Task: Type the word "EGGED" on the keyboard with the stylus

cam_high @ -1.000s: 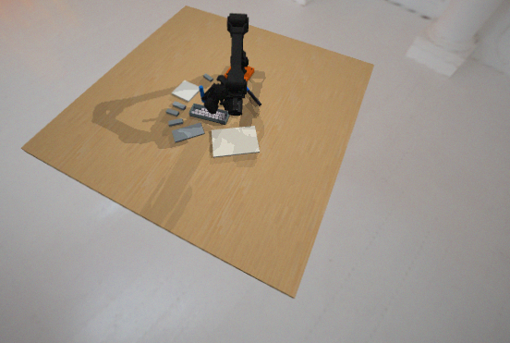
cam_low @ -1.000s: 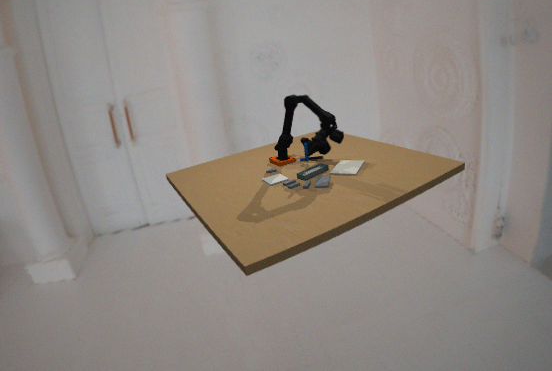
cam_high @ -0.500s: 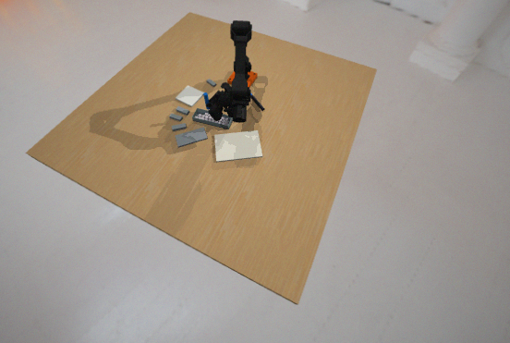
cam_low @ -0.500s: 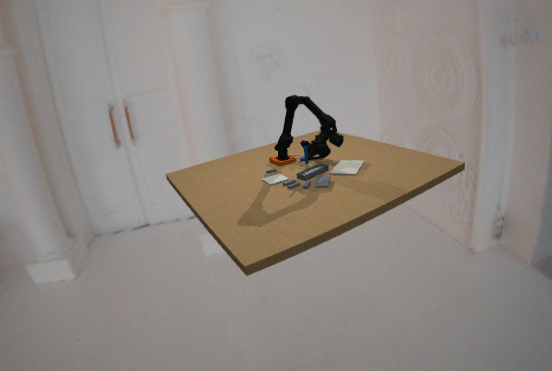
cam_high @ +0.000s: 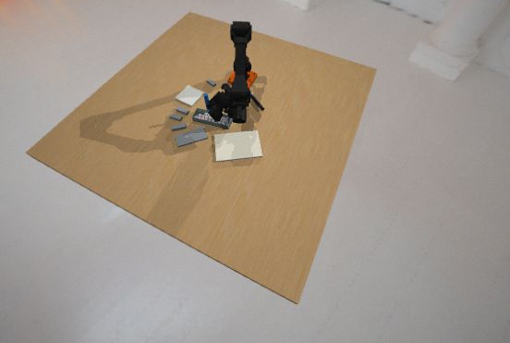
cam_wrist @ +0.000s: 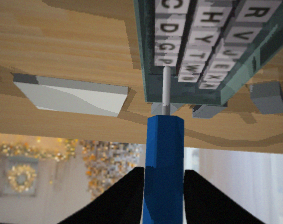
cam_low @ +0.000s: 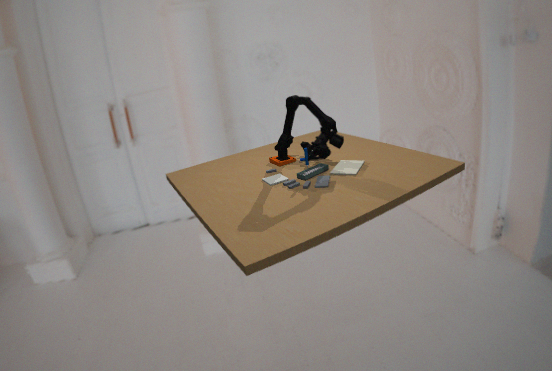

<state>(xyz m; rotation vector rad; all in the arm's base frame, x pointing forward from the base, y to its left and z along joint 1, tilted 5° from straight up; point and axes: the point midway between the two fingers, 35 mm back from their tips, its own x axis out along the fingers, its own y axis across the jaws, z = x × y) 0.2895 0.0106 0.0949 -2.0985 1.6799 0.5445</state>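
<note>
Now: the E key 70 mm below my gripper tip, 40 mm ahead of it and 10 mm to the right of it. Also, from my gripper tip: grey slab (140 mm ahead, 80 mm below, 10 mm to the right).
</note>
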